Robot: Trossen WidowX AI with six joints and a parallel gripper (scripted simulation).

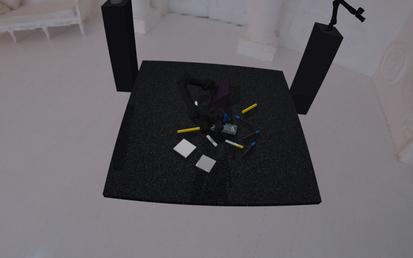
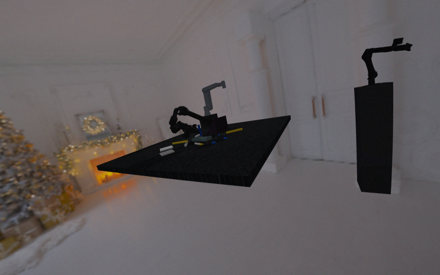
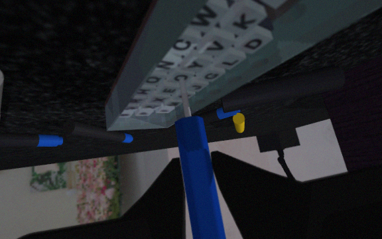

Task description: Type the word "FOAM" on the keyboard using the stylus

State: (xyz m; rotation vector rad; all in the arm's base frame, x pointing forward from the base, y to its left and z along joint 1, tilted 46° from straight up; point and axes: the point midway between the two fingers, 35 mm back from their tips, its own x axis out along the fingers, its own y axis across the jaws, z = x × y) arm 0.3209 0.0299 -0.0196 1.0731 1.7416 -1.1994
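The stylus is 1 cm below my gripper tip.
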